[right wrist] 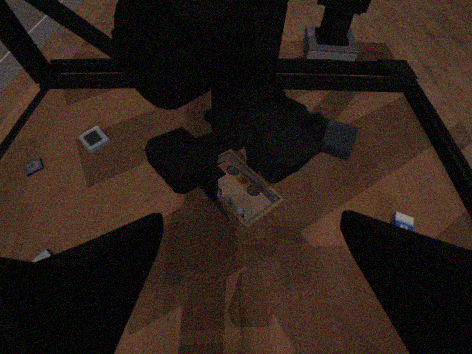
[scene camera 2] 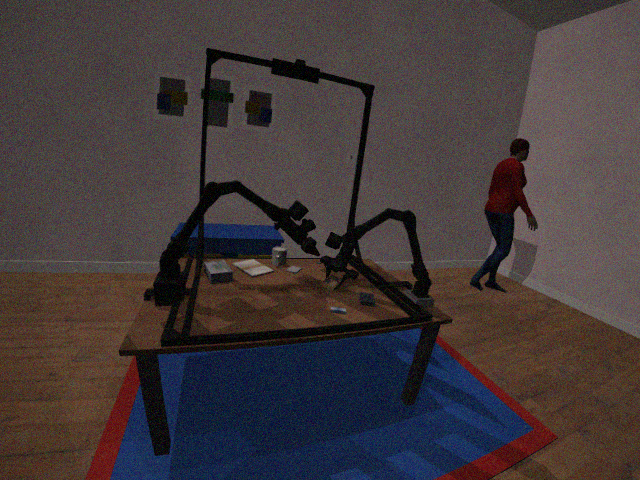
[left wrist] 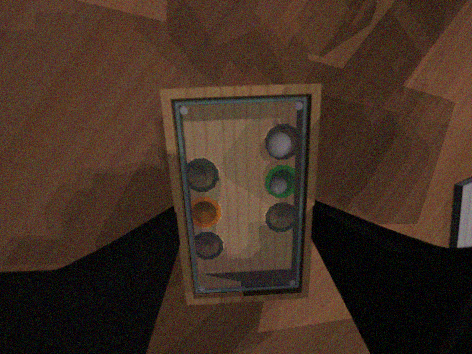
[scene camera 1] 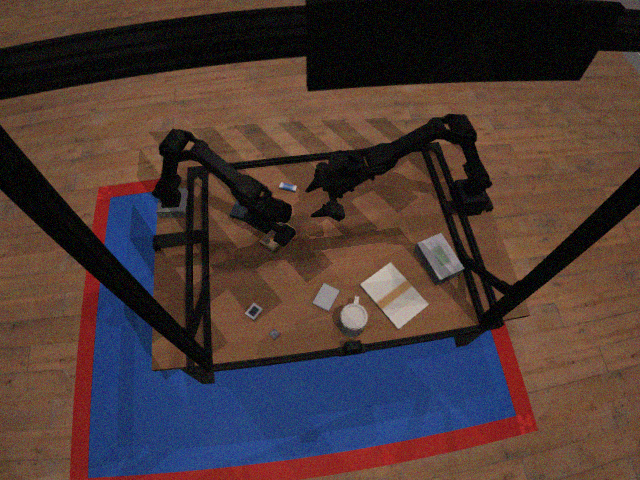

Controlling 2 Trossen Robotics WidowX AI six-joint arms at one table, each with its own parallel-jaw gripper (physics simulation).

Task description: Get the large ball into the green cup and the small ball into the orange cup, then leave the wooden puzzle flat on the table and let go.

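Frame: origin at the left arm's base, x ahead, y left, z up, level; millimetres.
Seen in the pictures: left gripper, fingertip midpoint: [right wrist: 233, 186] [scene camera 2: 332, 282] [left wrist: 243, 209] [scene camera 1: 276, 238]; right gripper, fingertip midpoint: [right wrist: 252, 220] [scene camera 2: 315, 251] [scene camera 1: 308, 203]; left arm's base, origin of the base link: [right wrist: 331, 37] [scene camera 2: 420, 294] [scene camera 1: 171, 199]; right arm's base, origin of the base link: [scene camera 2: 169, 276] [scene camera 1: 472, 189].
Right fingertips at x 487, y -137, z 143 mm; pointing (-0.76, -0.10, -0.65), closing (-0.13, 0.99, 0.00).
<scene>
Pixels of each thing's top centre, then the offset from my right fingertips to it. "spot": a spot on its surface instead.
- wooden puzzle, middle of its top: [left wrist: 255, 215] [right wrist: 235, 181] [scene camera 1: 277, 234] [scene camera 2: 332, 279] dx -105, dy -22, dz -140 mm
- large ball, middle of its top: [left wrist: 284, 145] dx -72, dy -13, dz -150 mm
- small ball, middle of its top: [left wrist: 281, 187] dx -86, dy -30, dz -153 mm
- green cup, surface spot: [left wrist: 269, 181] spot: dx -89, dy -19, dz -148 mm
- orange cup, surface spot: [left wrist: 217, 212] spot: dx -117, dy -13, dz -153 mm
- blue-white block, middle of its top: [right wrist: 403, 235] [scene camera 1: 288, 186] [scene camera 2: 338, 309] dx -69, dy +195, dz -172 mm
- dark blue box, middle of its top: [right wrist: 327, 130] [scene camera 1: 242, 206] [scene camera 2: 367, 297] dx -232, dy +112, dz -166 mm
- mug, surface spot: [scene camera 1: 353, 316] spot: dx +116, dy -328, dz -100 mm
- open notebook, middle of its top: [scene camera 1: 394, 294] [scene camera 2: 252, 266] dx +263, dy -238, dz -175 mm
- grey box, middle of its top: [scene camera 1: 440, 255] [scene camera 2: 217, 266] dx +426, dy -127, dz -135 mm
The wooden puzzle [scene camera 1: 269, 242] [left wrist: 240, 91] is a shallow box with a clear lid, held above the table. My left gripper [left wrist: 243, 209] [scene camera 2: 334, 281] is shut on its long sides. Through the lid in the left wrist view, the large ball [left wrist: 281, 143] sits in the dark cup at the upper right. The small ball [left wrist: 279, 184] sits in the green cup [left wrist: 269, 181] just below. The orange cup [left wrist: 217, 212] at the left holds no ball. My right gripper [scene camera 1: 310, 202] [right wrist: 252, 220] is open and empty, near the puzzle. The left arm partly covers the puzzle in scene camera 1 and the right wrist view.
A blue-white block [scene camera 1: 287, 186] [scene camera 2: 338, 310] and a dark blue box [scene camera 1: 238, 210] [scene camera 2: 366, 298] lie near the left arm. A mug [scene camera 1: 353, 316], an open notebook [scene camera 1: 376, 285], a grey box [scene camera 1: 439, 255] and small flat items stand farther off. A black frame surrounds the work area.
</scene>
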